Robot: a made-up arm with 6 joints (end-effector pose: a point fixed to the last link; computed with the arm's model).
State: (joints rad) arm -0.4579 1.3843 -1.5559 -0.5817 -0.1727 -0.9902
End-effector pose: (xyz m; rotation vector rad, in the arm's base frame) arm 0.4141 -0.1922 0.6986 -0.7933 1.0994 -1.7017
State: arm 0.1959 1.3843 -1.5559 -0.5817 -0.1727 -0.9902
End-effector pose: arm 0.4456 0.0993 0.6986 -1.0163 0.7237 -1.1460
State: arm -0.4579 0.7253 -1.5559 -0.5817 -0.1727 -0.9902
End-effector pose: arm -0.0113 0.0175 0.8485 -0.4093 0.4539 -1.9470
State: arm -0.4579 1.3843 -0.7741 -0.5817 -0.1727 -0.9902
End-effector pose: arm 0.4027 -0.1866 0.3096 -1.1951 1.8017 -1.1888
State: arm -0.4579 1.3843 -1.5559 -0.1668 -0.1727 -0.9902
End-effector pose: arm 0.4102 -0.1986 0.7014 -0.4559 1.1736 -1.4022
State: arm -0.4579 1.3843 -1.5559 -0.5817 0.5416 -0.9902
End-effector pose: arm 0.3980 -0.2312 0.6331 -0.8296 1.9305 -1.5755
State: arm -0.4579 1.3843 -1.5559 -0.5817 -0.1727 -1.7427
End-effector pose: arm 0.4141 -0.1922 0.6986 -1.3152 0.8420 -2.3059
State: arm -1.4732 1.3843 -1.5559 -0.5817 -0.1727 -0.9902
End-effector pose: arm 0.0551 -0.4532 0.6986 -0.1947 1.6499 -2.5020
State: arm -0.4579 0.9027 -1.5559 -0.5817 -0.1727 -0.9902
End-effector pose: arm 0.1106 -0.0426 0.8396 -0.5157 0.6307 -1.8976
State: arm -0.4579 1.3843 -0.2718 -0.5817 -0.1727 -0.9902
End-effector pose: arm 0.2605 -0.1165 0.1114 -1.4066 2.1917 -0.7281
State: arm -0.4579 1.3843 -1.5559 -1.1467 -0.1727 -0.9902
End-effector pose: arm 0.4191 -0.1868 0.6906 -1.2777 0.9204 -2.0750
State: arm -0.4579 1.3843 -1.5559 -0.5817 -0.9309 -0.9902
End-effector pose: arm 0.3801 -0.1325 0.7441 -0.6822 0.2461 -1.6459
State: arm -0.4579 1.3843 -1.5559 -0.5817 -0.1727 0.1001
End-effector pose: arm 0.4141 -0.1922 0.6986 -0.0961 1.1993 -0.7663
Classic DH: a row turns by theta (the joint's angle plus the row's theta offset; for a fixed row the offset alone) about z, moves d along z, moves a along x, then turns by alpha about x. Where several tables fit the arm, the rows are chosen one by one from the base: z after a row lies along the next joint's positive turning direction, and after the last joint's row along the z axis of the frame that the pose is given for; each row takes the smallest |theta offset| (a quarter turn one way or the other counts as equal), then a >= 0, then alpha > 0; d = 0 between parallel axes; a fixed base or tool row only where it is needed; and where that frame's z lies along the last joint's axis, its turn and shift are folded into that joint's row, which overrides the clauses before.
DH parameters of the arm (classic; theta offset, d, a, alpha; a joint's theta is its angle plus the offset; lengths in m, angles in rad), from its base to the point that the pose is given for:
joint 1: 0 0.08 0 -1.5708
joint 2: 0.1368 0 -0.4401 0
joint 3: 1.3468 0 -0.0344 1.5708
joint 4: 0 0.3985 0 -1.5708
joint 5: 0 0 -0.0003 1.5708
joint 6: 0 0.1114 0 0

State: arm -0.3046 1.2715 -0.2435 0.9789 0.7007 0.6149
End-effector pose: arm 0.2176 -0.0061 0.1201 -2.1676 -1.8782 -0.8454
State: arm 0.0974 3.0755 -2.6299 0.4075 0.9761 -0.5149
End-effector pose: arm 0.8457 0.1193 -0.1598 -0.5877 2.7441 0.4366
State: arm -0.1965 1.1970 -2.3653 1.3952 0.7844 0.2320
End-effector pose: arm 0.0397 0.0709 0.9682 -0.1384 0.9641 1.4500
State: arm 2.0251 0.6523 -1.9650 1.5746 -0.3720 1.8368
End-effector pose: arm 0.1500 -0.2143 0.8930 -0.4071 0.1095 -0.8664
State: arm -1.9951 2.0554 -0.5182 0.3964 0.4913 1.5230
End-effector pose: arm -0.1061 -0.2839 -0.0571 -2.6017 1.0412 -0.2852
